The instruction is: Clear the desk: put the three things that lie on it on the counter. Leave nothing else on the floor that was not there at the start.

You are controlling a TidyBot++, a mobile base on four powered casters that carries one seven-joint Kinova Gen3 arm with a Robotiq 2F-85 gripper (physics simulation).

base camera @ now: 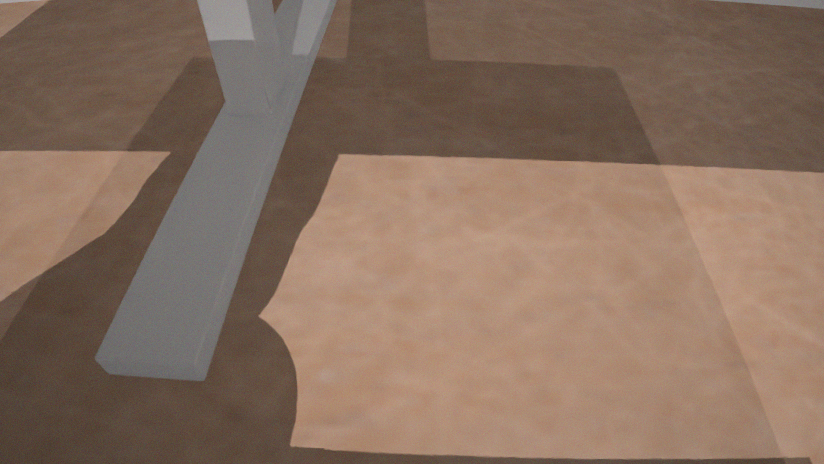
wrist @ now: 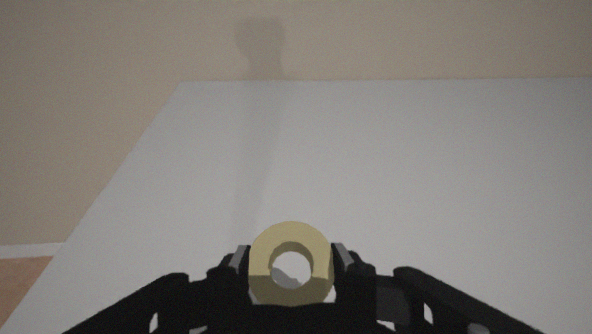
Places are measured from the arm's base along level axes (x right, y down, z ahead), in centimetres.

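Pixels of known places: gripper, fingertip midpoint: (wrist: 291, 259).
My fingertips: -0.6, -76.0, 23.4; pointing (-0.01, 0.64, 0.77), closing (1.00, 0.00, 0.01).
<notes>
Behind a point stands the place of what it marks, as x, y, z.
My gripper (wrist: 291, 259) @[-0.6, -76.0, 23.4] is shut on a pale yellow ring with a round hole through it. The yellow ring (wrist: 291, 232) @[-0.5, -77.5, 24.3] sits between the two black fingers at the lower middle of the wrist view. A light grey top (wrist: 400, 165) @[21.8, -55.4, 56.5], which looks like the desk, spreads beneath and beyond the gripper; no loose things show on the part in view. In the base view, a grey foot (base camera: 178, 247) with an upright post (base camera: 242, 69) @[-20.2, 31.2, 57.1] stands on the floor, left of the middle. The counter cannot be made out in either view.
A beige wall (wrist: 125, 40) @[-49.2, -66.3, 102.3] runs along the far edge of the grey top. The top's left edge slants down to the lower left, with brown floor (wrist: 20, 285) @[-130.4, 39.6, 82.4] and a white skirting strip (wrist: 30, 250) @[-133.3, 33.9, 97.7] beyond it. Broad shadows cross the brown floor (base camera: 490, 288) @[5.5, 39.6, 36.1] in the base view.
</notes>
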